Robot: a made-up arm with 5 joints.
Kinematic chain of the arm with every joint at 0, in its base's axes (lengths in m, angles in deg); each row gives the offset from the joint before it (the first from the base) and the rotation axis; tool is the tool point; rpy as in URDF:
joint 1: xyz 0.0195 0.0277 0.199 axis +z
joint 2: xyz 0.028 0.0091 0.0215 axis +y
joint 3: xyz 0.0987 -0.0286 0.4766 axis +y
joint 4: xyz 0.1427 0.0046 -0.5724 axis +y
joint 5: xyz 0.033 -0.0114 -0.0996 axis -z
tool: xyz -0.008 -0.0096 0.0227 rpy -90 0 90
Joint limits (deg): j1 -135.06..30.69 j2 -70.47..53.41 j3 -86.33..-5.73 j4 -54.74..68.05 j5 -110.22..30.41
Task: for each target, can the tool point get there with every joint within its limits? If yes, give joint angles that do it. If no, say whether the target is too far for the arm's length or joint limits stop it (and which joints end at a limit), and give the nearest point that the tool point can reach.
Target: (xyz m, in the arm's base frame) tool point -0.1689 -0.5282 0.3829
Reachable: yes | joints -105.05 -15.90 -31.01 8.27 -64.63
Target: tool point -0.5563 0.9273 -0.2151
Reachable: no: joint limits stop it (at a limit: joint 1, joint 2, joint 3) | nearest point -0.0533 0.0098 -0.0971 | short by 1.053 m
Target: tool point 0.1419 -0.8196 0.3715
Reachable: yes | joints -79.24 16.22 -62.91 -23.91 -60.60
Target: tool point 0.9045 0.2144 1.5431
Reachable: no: too far | nearest point 0.5788 0.1457 1.0407 | short by 0.603 m
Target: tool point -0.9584 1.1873 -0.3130
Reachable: no: too far | nearest point -0.0648 -0.0017 -0.1224 | short by 1.499 m
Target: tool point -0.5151 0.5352 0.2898
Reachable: no: joint limits stop it (at a limit: joint 1, joint 2, joint 3, joint 4) | nearest point -0.1783 -0.1158 0.4029 | short by 0.742 m
